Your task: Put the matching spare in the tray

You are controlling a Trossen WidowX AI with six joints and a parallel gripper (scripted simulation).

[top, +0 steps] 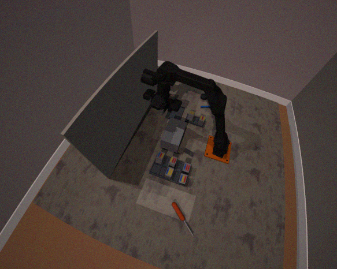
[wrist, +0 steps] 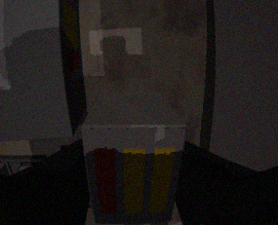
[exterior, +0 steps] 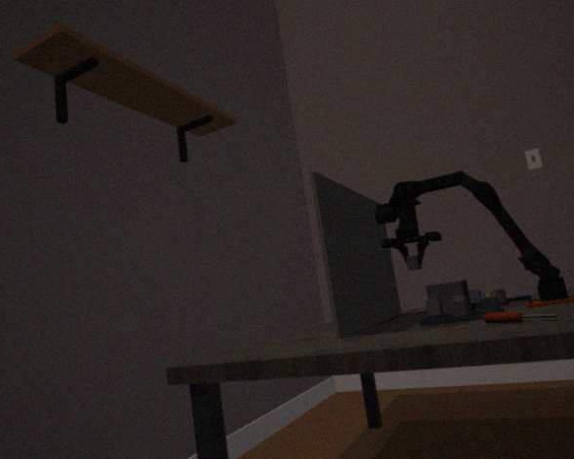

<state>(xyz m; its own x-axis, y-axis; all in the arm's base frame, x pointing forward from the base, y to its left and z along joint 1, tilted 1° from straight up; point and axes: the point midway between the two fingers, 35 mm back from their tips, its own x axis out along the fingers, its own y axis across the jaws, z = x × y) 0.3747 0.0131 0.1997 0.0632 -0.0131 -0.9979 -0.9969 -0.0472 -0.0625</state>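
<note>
The grey tray is 3 cm behind my gripper tip, 15 cm to the right of it and 16 cm below it. From my gripper tip the other things lie so: grey spare rack: 17 cm behind, 22 cm to the left, 16 cm below; blue pen: 22 cm behind, 33 cm to the right, 16 cm below; tall black panel: 14 cm ahead, 7 cm to the left, 6 cm above.
</note>
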